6 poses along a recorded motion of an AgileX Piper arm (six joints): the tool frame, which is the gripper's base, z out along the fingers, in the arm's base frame.
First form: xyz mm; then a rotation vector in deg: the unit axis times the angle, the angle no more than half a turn.
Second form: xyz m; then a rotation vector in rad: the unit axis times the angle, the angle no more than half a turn. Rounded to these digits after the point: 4 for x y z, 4 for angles.
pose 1, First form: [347.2 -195.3 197.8 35.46 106.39 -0.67]
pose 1, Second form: [0.3472 -0.1953 0.1978 0.6189 1.8569 -0.0117]
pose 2, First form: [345.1 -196.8 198.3 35.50 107.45 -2.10]
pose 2, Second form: [0.3451 -0.1968 0.1983 0.6196 1.8754 -0.0367]
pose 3, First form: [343.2 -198.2 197.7 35.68 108.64 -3.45]
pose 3, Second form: [0.3432 -0.1982 0.1977 0.6227 1.8961 -0.0602]
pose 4, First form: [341.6 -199.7 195.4 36.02 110.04 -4.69]
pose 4, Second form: [0.3416 -0.1997 0.1954 0.6287 1.9206 -0.0819]
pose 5, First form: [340.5 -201.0 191.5 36.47 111.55 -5.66]
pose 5, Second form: [0.3405 -0.2010 0.1915 0.6365 1.9469 -0.0988]
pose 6, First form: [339.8 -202.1 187.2 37.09 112.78 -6.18]
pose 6, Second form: [0.3398 -0.2021 0.1872 0.6473 1.9684 -0.1079]
